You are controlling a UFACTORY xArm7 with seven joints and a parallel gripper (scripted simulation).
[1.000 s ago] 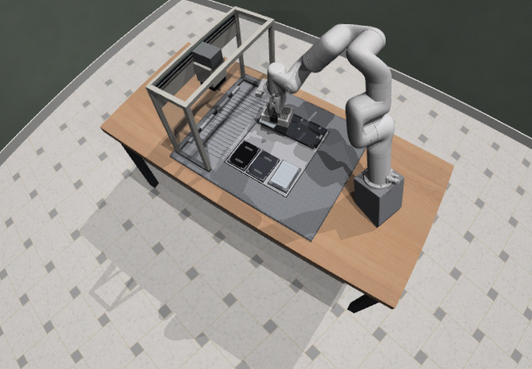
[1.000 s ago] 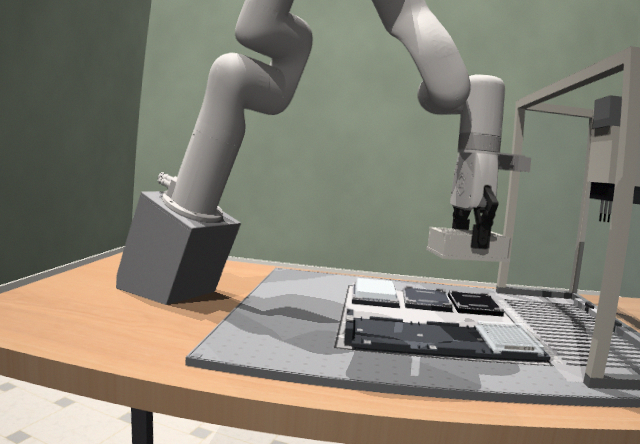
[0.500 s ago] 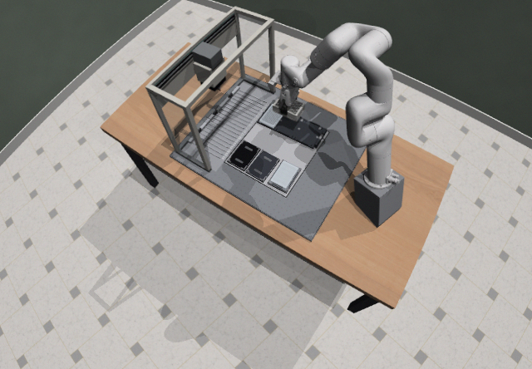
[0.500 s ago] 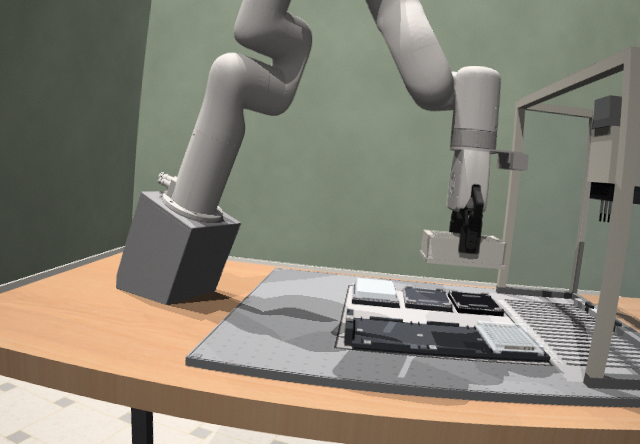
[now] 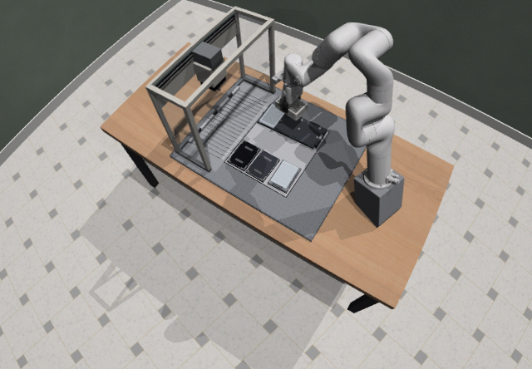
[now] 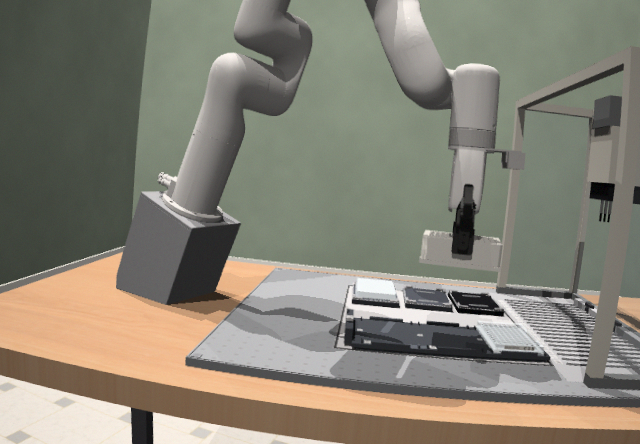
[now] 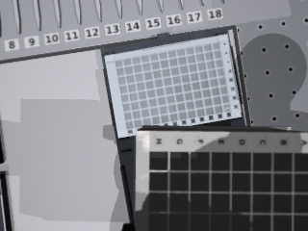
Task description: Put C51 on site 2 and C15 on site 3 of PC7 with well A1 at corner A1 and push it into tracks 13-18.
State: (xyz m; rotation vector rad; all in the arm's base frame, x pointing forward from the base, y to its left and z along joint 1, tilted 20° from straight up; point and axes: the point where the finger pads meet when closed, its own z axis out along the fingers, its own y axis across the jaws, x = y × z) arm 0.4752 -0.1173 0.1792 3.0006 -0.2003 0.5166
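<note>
My gripper is now 10 mm above the deep-well block C51. Also, from my hand: dark plate carrier PC7: 10 mm behind, 150 mm below; then nest S2: 10 mm behind, 270 mm to the left, 160 mm below; then 96-well plate C15: 100 mm ahead, 150 mm below.
</note>
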